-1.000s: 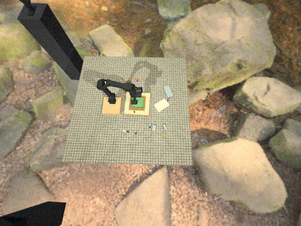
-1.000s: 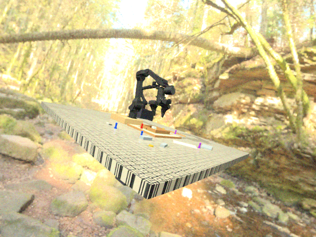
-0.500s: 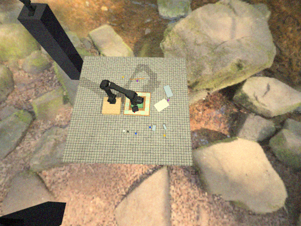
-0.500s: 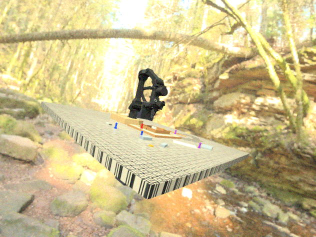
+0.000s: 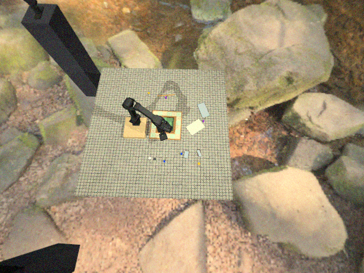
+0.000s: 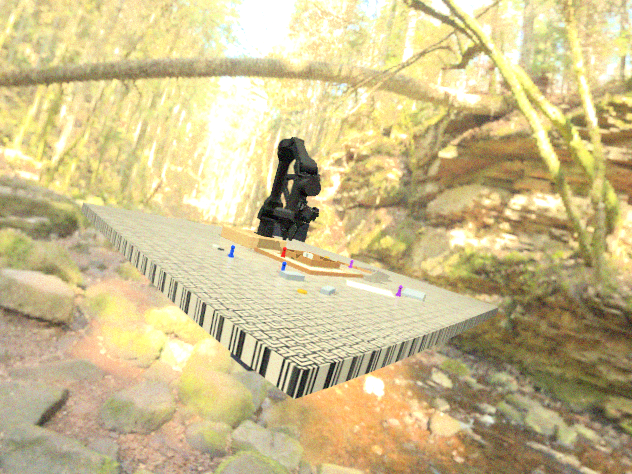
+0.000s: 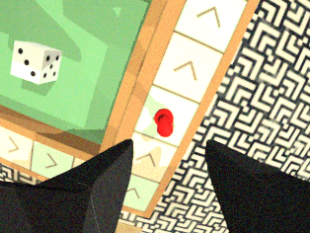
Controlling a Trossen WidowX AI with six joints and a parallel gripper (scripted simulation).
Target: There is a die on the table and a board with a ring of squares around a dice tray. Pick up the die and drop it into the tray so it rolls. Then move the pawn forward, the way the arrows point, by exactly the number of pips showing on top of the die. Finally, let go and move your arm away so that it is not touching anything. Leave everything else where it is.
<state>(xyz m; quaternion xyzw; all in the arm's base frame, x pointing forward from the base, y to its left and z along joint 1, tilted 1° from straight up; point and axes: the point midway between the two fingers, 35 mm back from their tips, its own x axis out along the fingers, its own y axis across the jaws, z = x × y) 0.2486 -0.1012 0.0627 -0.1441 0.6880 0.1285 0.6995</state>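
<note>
Now: the red pawn 4 cm below my gripper tip. From my gripper tip the other things lie so: grey-blue slab 36 cm ahead, 29 cm to the left, 7 cm below; white card 29 cm ahead, 11 cm to the left, 7 cm below; white die 11 cm to the left, 4 cm below, 1 cm ahead.
</note>
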